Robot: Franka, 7 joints.
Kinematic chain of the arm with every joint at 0, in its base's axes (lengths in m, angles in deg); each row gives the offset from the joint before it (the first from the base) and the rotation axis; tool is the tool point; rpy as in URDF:
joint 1: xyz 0 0 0.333 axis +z
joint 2: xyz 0 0 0 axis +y
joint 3: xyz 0 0 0.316 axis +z
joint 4: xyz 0.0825 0 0 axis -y
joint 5: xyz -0.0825 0 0.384 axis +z
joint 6: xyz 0 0 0 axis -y
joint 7: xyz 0.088 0 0 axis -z
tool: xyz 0 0 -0.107 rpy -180 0 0
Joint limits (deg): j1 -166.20..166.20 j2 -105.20..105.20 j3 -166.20..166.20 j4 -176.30..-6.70 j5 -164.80..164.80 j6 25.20..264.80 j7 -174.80..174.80
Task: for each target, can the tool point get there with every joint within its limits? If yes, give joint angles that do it. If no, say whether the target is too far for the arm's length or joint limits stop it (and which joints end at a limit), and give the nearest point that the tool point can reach.
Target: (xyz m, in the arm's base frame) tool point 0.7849 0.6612 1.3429
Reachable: no: too far | nearest point 0.4677 0.3940 0.9347 | short by 0.582 m
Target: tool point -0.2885 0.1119 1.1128
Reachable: yes | joints 58.09 -25.06 47.94 -48.05 27.19 143.19 10.90
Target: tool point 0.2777 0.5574 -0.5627
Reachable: no: too far | nearest point 0.2259 0.4534 -0.3116 | short by 0.277 m
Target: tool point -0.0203 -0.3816 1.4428
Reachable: no: too far | nearest point -0.0148 -0.2789 1.1442 | short by 0.316 m
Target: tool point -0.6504 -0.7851 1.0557
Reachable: no: too far | nearest point -0.4465 -0.5390 0.8291 | short by 0.392 m
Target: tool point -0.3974 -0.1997 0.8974
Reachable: yes | joints 7.68 -38.22 -138.78 -21.76 -62.81 240.73 109.13
